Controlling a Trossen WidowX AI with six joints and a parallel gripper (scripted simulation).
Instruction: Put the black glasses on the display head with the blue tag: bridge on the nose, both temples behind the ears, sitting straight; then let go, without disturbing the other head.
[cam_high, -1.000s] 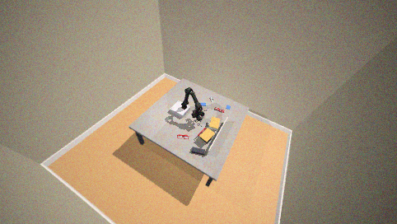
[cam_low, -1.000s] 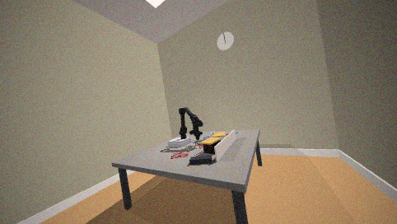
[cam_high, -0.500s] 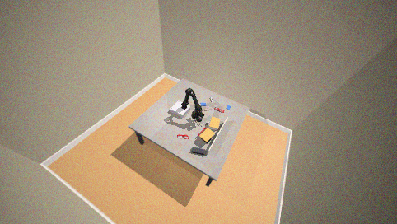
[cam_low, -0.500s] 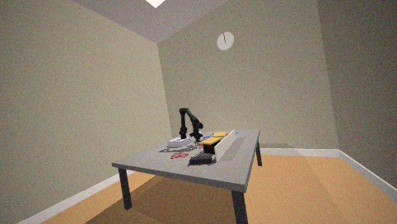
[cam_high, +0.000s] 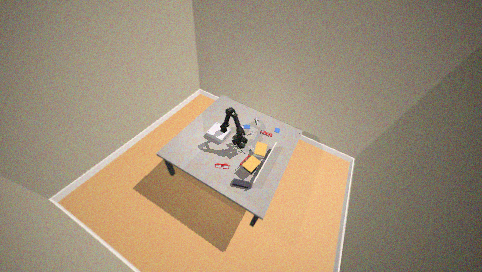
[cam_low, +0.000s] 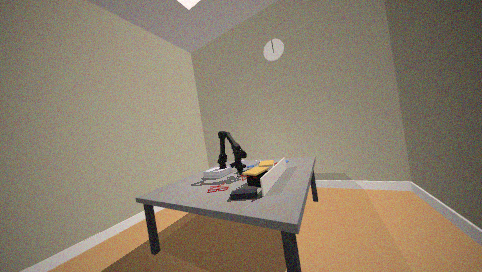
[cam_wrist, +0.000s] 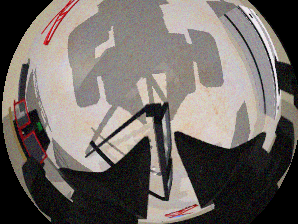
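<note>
The white shape is 80 mm behind my gripper tip, 180 mm to the left of it and 40 mm above it. Round my gripper tip: dark box: 260 mm ahead, 390 mm to the right; white upright divider: 370 mm ahead, 60 mm to the right, 40 mm above.
</note>
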